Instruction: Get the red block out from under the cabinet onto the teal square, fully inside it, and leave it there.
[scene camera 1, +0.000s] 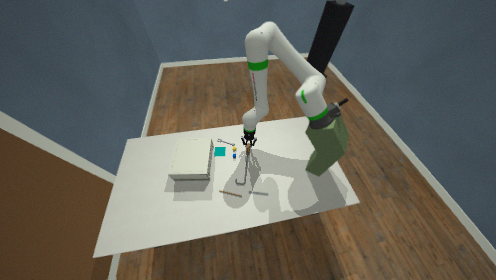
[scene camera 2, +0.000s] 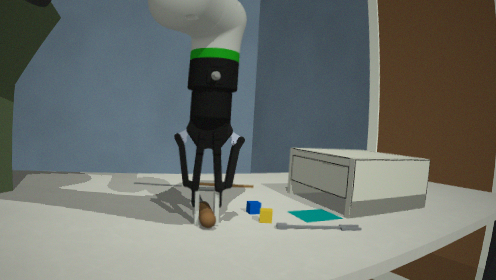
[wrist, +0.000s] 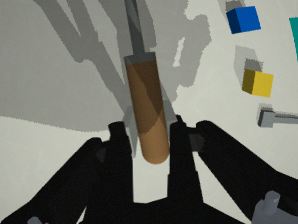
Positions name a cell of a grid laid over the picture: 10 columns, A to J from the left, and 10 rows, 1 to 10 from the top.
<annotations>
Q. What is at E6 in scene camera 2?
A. The gripper.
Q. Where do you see the gripper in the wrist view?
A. At F6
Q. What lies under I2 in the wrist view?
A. A blue block.
</annotations>
